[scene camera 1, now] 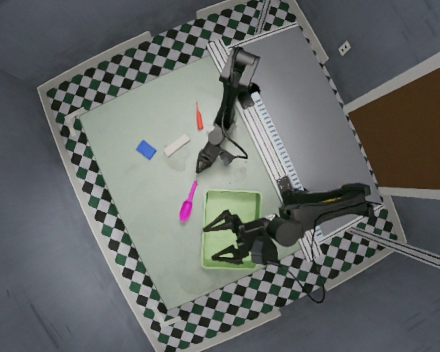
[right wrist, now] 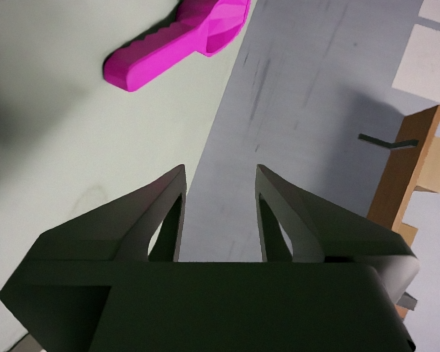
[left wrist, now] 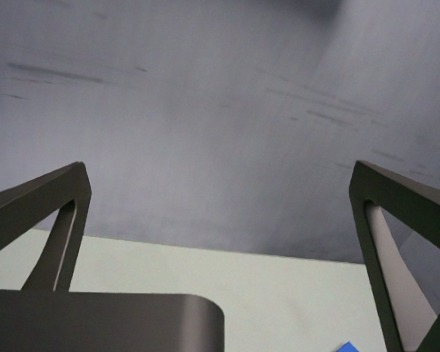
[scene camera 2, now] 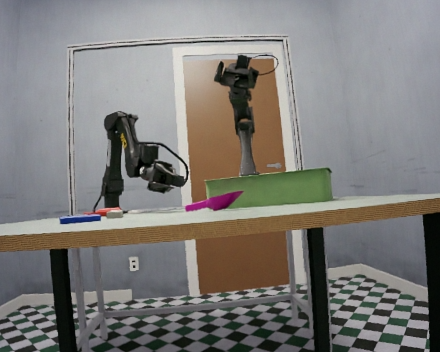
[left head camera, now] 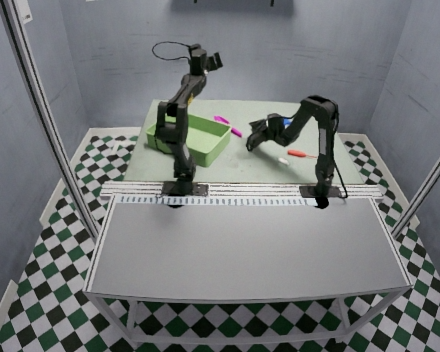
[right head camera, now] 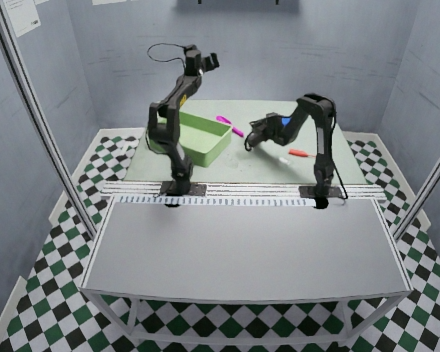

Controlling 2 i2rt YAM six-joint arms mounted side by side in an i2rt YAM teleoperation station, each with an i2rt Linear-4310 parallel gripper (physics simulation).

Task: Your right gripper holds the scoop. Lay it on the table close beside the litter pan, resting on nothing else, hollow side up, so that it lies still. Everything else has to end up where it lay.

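Frame: origin at the left arm's base, x ahead, y left, z up, level; centimetres.
Where they show: left gripper, between the fingertips: (scene camera 1: 207, 244) (left wrist: 219, 176) (scene camera 2: 234, 65) (left head camera: 208, 56) (right head camera: 206, 57); right gripper, between the fingertips: (scene camera 1: 196, 172) (right wrist: 220, 175) (scene camera 2: 173, 181) (left head camera: 249, 125) (right head camera: 250, 125); left arm's base, origin of its link: (scene camera 1: 287, 195) (left head camera: 185, 189) (right head camera: 183, 189); right arm's base, origin of its link: (left head camera: 320, 192) (right head camera: 320, 193).
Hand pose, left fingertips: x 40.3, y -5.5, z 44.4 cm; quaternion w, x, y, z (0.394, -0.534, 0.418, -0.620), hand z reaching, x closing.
Observation:
Each offset is from my left fingertips to the top centre of the thing.
The magenta scoop @(dx +7.6, dy -10.0, dz -39.5 cm) (left head camera: 237, 132) (right head camera: 238, 131) (scene camera 1: 186, 210) (scene camera 2: 212, 202) (right wrist: 160, 56) lies on the table, its hollow seemingly up, with a narrow gap to the pan. In scene camera 2 its bowl tip stands raised. The green litter pan @(dx -7.0, dy +9.0, dz -35.2 cm) (left head camera: 215, 145) (right head camera: 216, 148) (scene camera 1: 220, 199) (scene camera 2: 280, 189) stands beside it. My right gripper (scene camera 1: 198, 170) (right wrist: 220, 175) is slightly open and empty, above the table off the handle end, apart from the scoop. My left gripper (scene camera 1: 209, 244) (left wrist: 219, 176) is wide open and empty, high above the pan.
A red screwdriver @(dx -11.4, dy -48.9, dz -41.5 cm) (left head camera: 297, 153) (right head camera: 298, 152) (scene camera 1: 199, 120), a blue block @(dx +19.5, dy -41.6, dz -42.7 cm) (scene camera 1: 146, 149) (scene camera 2: 80, 218) (left wrist: 348, 348) and a white block @(dx +4.0, dy -38.3, dz -42.2 cm) (scene camera 1: 177, 145) (scene camera 2: 114, 214) lie on the table. A small white piece @(dx -17.5, dy -38.8, dz -43.1 cm) (left head camera: 283, 161) (right head camera: 284, 160) lies near the screwdriver.

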